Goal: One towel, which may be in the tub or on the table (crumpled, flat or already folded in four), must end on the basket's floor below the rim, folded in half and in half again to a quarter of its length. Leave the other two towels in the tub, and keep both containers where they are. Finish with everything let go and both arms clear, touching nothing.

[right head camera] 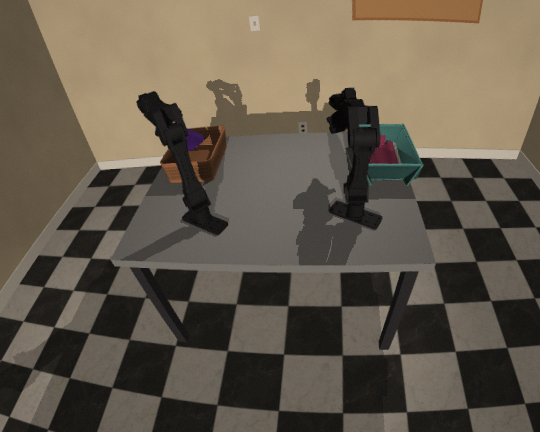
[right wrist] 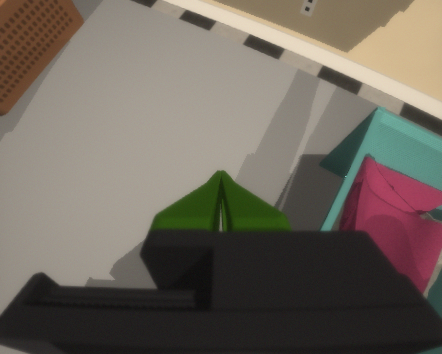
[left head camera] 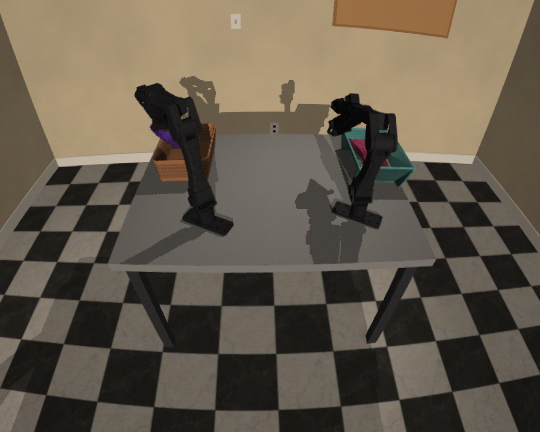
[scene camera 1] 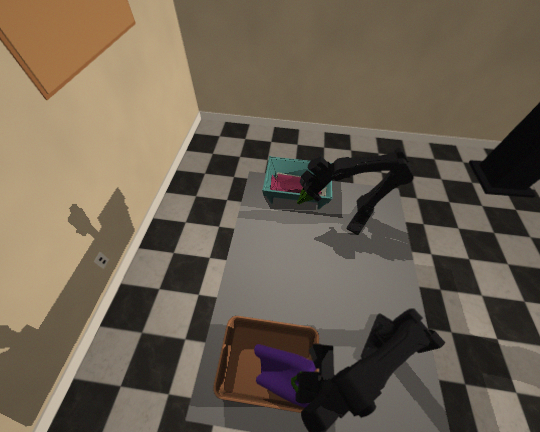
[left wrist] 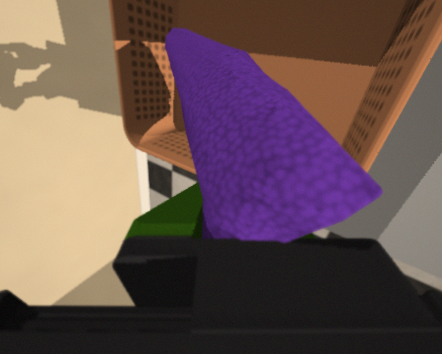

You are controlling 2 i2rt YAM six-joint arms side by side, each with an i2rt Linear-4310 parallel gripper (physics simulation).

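Note:
A folded purple towel [left head camera: 165,136] [right head camera: 194,140] [scene camera 1: 282,372] [left wrist: 250,130] is held over the brown basket [left head camera: 172,171] [scene camera 1: 272,322] [left wrist: 387,90], with its free end spread in two layers. My left gripper [scene camera 1: 296,384] is shut on its near end; the towel hides most of the fingertips in the left wrist view. How far the towel is above the rim is hard to tell. My right gripper [right wrist: 220,177] [scene camera 1: 302,197] is shut and empty, near the teal tub [left head camera: 390,174] [right head camera: 392,173] [right wrist: 405,131]. A crumpled pink towel [scene camera 1: 286,183] [right wrist: 392,235] and part of a whitish towel [scene camera 1: 324,191] lie in the tub.
The basket stands at the back left of the grey table [left head camera: 270,210] and the tub at its back right in the head views. The wall [left head camera: 280,65] rises behind the table. The right arm's forearm reaches over the tub's near side.

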